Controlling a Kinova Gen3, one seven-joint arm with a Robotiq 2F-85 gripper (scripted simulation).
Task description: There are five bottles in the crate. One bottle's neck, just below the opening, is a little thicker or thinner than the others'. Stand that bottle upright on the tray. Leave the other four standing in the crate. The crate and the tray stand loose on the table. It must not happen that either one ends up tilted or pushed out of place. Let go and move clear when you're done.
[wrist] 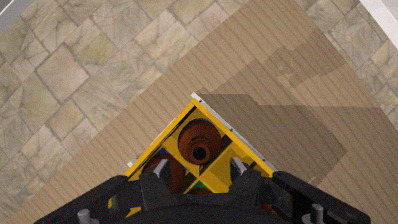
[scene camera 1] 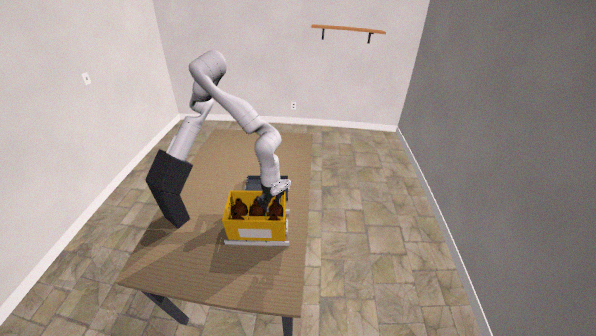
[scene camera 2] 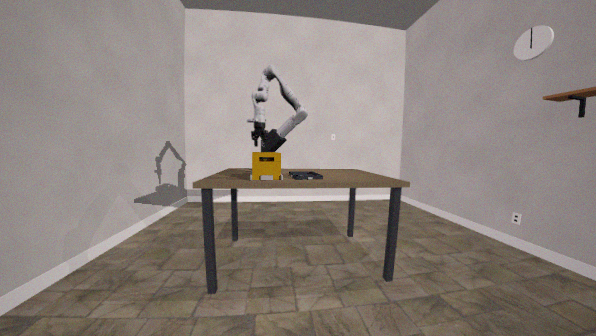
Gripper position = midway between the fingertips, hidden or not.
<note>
In view: my gripper (wrist: 200,168) and a yellow crate (wrist: 216,176).
</note>
